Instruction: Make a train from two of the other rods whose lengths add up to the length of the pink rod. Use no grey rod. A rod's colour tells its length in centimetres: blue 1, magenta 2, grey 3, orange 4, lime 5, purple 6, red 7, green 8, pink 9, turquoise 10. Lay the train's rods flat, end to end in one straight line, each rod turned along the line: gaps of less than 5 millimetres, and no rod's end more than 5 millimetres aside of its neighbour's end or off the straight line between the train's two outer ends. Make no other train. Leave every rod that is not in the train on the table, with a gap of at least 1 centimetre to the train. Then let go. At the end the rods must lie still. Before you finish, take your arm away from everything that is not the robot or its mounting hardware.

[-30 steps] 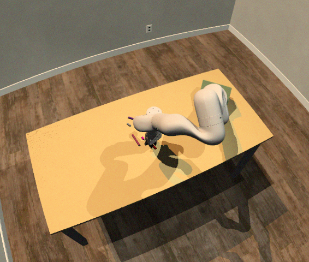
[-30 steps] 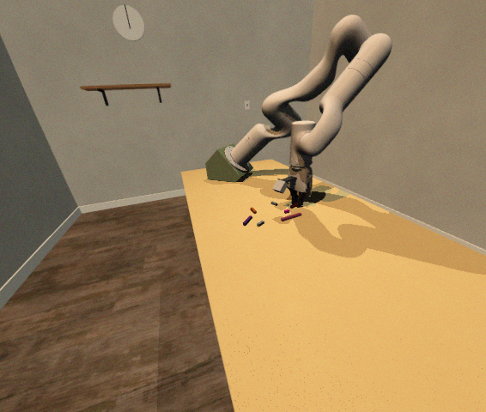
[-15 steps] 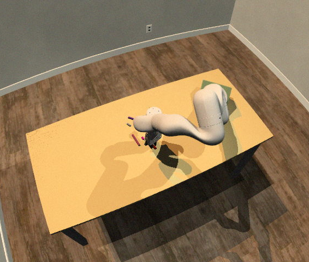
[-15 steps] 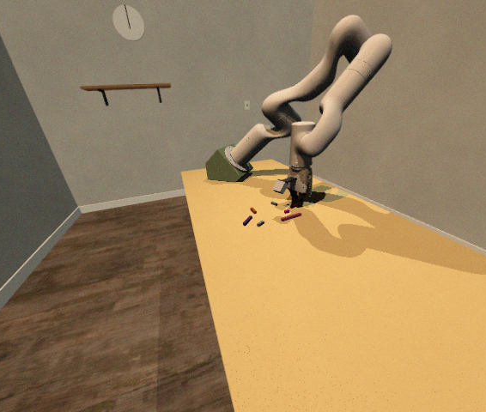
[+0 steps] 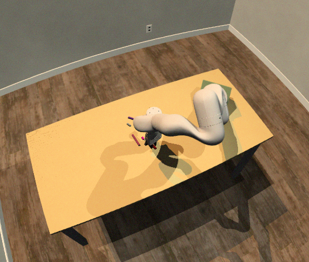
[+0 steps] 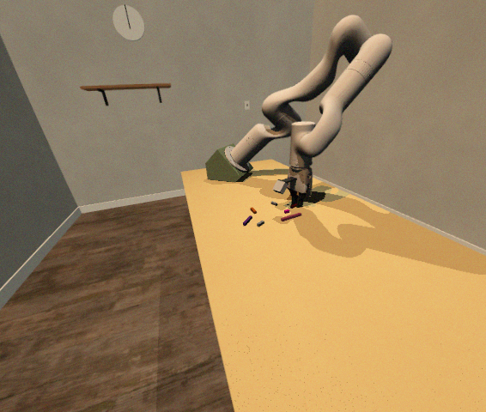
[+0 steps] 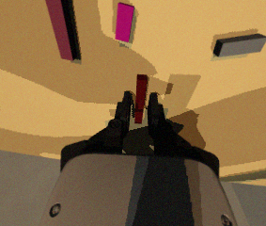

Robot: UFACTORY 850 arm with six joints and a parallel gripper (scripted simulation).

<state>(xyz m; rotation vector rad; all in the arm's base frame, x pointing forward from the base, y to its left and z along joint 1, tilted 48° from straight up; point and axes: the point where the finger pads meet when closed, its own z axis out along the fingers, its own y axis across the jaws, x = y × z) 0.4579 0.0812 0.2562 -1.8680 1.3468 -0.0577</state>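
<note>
Right now the red rod is 2 cm below my hand. The rest, counted from my hand: magenta rod (6 cm to the right, 5 cm ahead, 2 cm below); then orange rod (19 cm to the right, 2 cm below, 2 cm ahead); then pink rod (10 cm ahead, 6 cm to the right, 2 cm below).
</note>
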